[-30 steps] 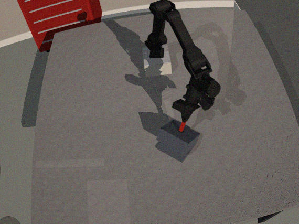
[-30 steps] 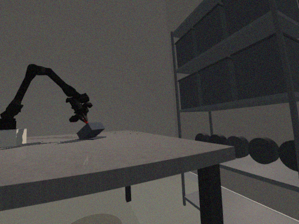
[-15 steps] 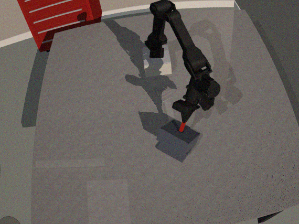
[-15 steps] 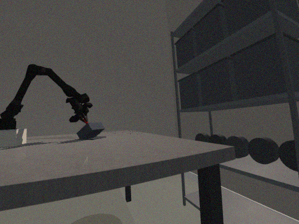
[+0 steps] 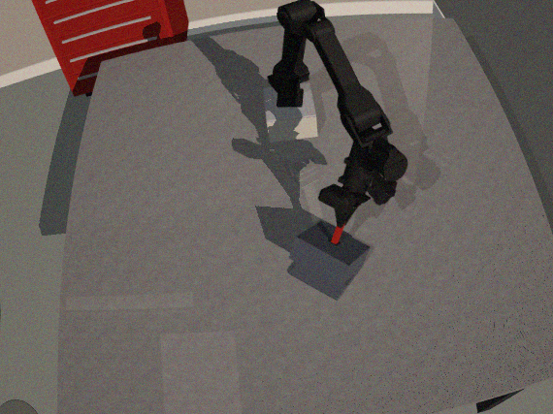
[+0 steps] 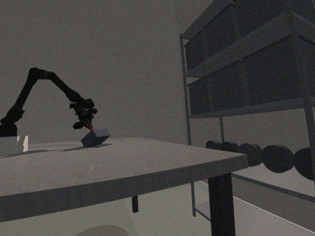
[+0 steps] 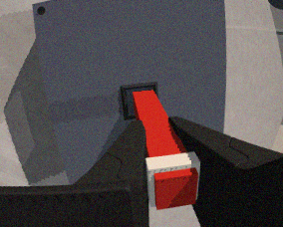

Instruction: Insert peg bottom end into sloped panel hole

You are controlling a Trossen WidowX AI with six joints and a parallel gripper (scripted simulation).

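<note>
My gripper tip is now 1 cm below the red square peg and 1 cm past it. Round my gripper tip: sloped panel 6 cm below, 3 cm ahead, 2 cm to the right.
</note>
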